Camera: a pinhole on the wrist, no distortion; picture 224 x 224 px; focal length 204.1 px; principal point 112.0 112.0 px. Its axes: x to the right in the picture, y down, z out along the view. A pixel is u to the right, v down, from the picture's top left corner.
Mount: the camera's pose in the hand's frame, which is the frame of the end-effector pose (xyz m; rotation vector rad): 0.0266 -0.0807 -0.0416 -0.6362 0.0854 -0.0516
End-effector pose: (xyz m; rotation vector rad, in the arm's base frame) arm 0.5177 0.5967 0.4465 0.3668 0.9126 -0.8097
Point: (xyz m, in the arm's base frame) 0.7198 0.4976 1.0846
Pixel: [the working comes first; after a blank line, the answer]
In the camera's frame: -0.4749 -0.2449 0.5069

outside the picture
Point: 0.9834 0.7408 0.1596
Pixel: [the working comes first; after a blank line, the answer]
In the camera's frame: 0.2594 0.4113 0.3866

outside the picture
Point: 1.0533 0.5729 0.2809
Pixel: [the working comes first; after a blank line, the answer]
In the camera's frame: 0.2540 0.2361 0.5173

212 205
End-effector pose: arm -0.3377 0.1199 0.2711 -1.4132 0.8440 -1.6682
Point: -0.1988 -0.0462 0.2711
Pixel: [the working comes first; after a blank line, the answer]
In the camera's frame: 0.0828 0.0400 0.2601

177 143
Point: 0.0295 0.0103 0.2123
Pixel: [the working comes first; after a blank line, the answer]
In the camera's frame: -0.0304 -0.0453 0.4567

98 92
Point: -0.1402 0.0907 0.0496
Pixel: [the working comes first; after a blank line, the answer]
In the camera's frame: -0.1568 0.1306 0.3350

16 192
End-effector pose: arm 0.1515 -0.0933 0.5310 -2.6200 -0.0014 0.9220
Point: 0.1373 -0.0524 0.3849
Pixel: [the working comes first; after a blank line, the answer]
In the camera's frame: 0.0376 -0.0246 0.1960

151 86
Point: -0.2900 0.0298 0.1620
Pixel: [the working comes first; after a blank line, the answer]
In the camera's frame: -0.1851 -0.2563 0.5645

45 19
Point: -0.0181 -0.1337 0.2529
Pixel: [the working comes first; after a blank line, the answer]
In the camera's frame: -0.0348 -0.0110 0.4028

94 106
